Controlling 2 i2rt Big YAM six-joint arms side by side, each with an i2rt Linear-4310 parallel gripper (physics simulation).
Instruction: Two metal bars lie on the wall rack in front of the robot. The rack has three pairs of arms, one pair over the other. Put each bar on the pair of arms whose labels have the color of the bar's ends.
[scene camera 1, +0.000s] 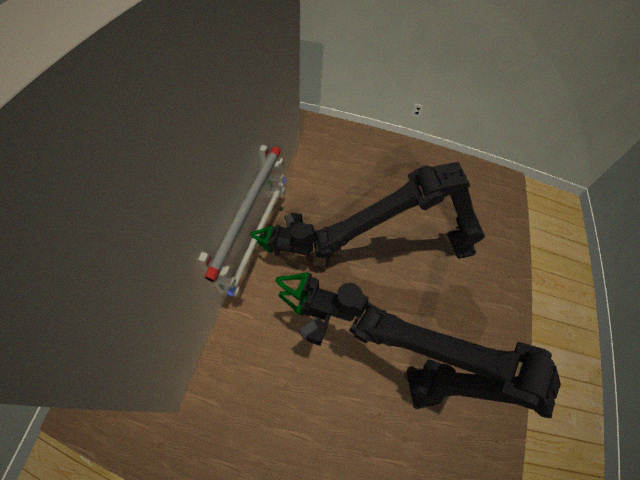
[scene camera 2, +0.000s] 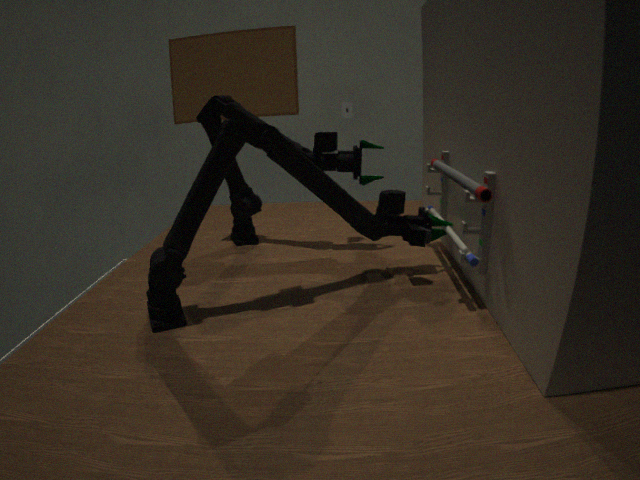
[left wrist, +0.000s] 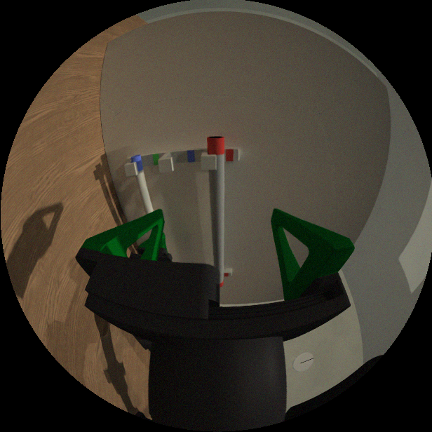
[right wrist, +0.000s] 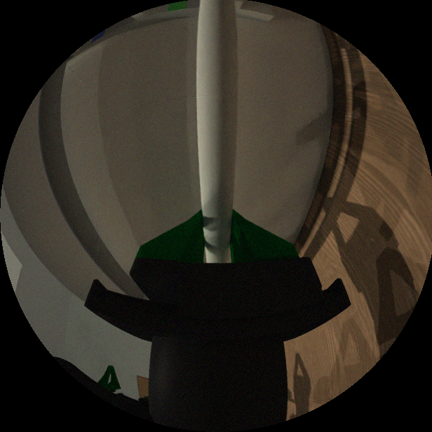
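Observation:
Left gripper: visible, scene camera 2 and left wrist view included. Right gripper: visible, right wrist view included. Red-ended bar: visible. Grey wall panel: visible.

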